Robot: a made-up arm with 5 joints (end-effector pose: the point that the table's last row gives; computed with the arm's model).
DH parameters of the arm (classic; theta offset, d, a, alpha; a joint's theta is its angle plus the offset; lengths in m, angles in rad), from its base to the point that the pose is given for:
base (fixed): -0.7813 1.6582 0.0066 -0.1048
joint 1: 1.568 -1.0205 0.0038 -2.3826
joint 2: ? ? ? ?
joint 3: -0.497 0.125 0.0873 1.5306
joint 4: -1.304 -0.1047 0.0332 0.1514
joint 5: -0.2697 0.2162 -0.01 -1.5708
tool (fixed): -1.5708 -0.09 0 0
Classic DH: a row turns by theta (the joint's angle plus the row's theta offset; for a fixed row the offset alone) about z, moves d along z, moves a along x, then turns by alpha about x.
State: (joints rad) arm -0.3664 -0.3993 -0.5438 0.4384 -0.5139
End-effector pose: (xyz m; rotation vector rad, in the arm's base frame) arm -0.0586 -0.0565 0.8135 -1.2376 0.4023 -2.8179
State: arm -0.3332 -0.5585 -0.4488 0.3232 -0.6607
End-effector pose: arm -0.0703 -0.0446 0.8272 -1.2670 0.7148 -2.6804
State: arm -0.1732 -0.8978 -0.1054 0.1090 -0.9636
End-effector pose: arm -0.0872 -0.0351 0.8691 -1.6430 1.0111 -2.2161
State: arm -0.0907 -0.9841 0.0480 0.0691 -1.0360
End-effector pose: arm -0.0872 -0.0324 0.8796 -1.8305 0.9258 -2.0785
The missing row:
joint 2: 0.8959 -0.1179 0.03 1.124
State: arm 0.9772 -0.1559 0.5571 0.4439 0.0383
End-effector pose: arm 0.0199 0.0386 0.7911 -1.6275 -1.1205 -0.6533
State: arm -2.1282 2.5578 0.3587 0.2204 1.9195
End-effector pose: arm -0.2567 0.0241 0.8069 0.5687 -2.6690 0.4927
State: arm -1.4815 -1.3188 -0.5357 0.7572 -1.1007
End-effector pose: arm -0.1439 -0.0090 0.8112 0.2001 -0.7886 2.7940
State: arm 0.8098 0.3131 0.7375 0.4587 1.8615
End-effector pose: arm 0.1716 0.0372 0.6359 -0.6724 -0.8311 0.2529
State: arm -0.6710 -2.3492 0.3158 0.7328 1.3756
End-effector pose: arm -0.0803 -0.1162 0.9206 1.0158 -1.8935 -0.3762
